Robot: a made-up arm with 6 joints.
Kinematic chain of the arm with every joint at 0, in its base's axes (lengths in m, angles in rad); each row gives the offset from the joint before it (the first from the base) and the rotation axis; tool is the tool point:
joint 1: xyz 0 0 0.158 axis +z
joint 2: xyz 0 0 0 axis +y
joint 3: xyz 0 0 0.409 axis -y
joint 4: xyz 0 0 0 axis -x
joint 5: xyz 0.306 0 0 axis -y
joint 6: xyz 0 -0.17 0 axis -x
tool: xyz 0 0 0
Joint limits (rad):
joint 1: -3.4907..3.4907
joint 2: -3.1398..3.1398
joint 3: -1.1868..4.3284
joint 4: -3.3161..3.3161
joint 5: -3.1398..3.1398
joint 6: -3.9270..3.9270
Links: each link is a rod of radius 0.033 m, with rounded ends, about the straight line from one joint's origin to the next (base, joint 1, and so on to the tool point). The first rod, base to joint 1, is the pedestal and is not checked.
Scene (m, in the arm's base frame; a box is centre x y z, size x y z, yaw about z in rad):
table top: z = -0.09
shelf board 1: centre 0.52 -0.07 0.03 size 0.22 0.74 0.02 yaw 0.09
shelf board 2: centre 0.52 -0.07 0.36 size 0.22 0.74 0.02 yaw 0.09
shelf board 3: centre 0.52 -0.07 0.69 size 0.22 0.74 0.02 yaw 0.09
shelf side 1: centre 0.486 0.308 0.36 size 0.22 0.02 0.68 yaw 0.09
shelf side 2: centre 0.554 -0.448 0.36 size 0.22 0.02 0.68 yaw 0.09
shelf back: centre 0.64 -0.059 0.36 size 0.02 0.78 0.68 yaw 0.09
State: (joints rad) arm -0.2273 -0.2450 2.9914 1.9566 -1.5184 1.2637
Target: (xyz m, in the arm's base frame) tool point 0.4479 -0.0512 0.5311
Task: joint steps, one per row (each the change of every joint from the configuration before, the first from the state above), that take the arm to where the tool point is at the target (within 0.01 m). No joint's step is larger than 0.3 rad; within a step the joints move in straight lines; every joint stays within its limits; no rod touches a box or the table.
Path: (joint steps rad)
1: -0.0518 0.0108 -0.2844 0.1236 0.0000 0.0000
2: -0.0518 0.0107 -0.2843 0.1236 0.0000 0.0000
3: -0.0518 0.0108 -0.2844 0.1236 0.0000 0.0000
4: -0.0518 0.0108 -0.2844 0.1236 0.0000 0.0000
5: -0.0518 0.0108 -0.2844 0.1236 0.0000 0.0000
6: -0.0518 0.0107 -0.2843 0.1235 0.0000 0.0000
7: -0.0518 0.0108 -0.2844 0.1236 0.0000 0.0000
8: -0.0519 0.0108 -0.2844 0.1236 0.0000 0.0000
9: -0.0518 0.0108 -0.2843 0.1236 0.0000 0.0000
10: -0.0518 0.0107 -0.2844 0.1236 0.0000 0.0000
11: -0.0518 0.0108 -0.2844 0.1236 0.0000 0.0000
12: 0.1515 0.2017 0.2218 0.0000 0.0000 0.0000
13: 0.1514 0.2017 0.2219 0.0000 0.0000 0.0000

